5 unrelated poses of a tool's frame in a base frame.
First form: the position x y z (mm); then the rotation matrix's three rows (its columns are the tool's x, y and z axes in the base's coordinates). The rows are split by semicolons.
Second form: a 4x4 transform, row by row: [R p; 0 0 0 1], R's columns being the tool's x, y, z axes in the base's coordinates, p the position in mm. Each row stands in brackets. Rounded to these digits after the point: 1 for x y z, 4 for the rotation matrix.
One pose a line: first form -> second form
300.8 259.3 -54.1; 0.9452 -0.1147 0.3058; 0.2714 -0.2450 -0.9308; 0.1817 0.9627 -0.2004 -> [[0.9452 -0.1147 0.3058 300.8], [0.2714 -0.2450 -0.9308 259.3], [0.1817 0.9627 -0.2004 -54.1], [0 0 0 1]]
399.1 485.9 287.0; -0.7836 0.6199 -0.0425; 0.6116 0.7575 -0.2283; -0.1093 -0.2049 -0.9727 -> [[-0.7836 0.6199 -0.0425 399.1], [0.6116 0.7575 -0.2283 485.9], [-0.1093 -0.2049 -0.9727 287.0], [0 0 0 1]]
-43.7 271.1 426.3; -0.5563 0.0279 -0.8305; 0.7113 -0.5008 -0.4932; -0.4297 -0.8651 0.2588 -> [[-0.5563 0.0279 -0.8305 -43.7], [0.7113 -0.5008 -0.4932 271.1], [-0.4297 -0.8651 0.2588 426.3], [0 0 0 1]]
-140.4 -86.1 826.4; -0.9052 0.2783 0.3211; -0.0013 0.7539 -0.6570; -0.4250 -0.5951 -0.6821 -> [[-0.9052 0.2783 0.3211 -140.4], [-0.0013 0.7539 -0.6570 -86.1], [-0.4250 -0.5951 -0.6821 826.4], [0 0 0 1]]
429.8 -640.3 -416.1; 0.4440 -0.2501 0.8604; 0.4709 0.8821 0.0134; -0.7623 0.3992 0.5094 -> [[0.4440 -0.2501 0.8604 429.8], [0.4709 0.8821 0.0134 -640.3], [-0.7623 0.3992 0.5094 -416.1], [0 0 0 1]]
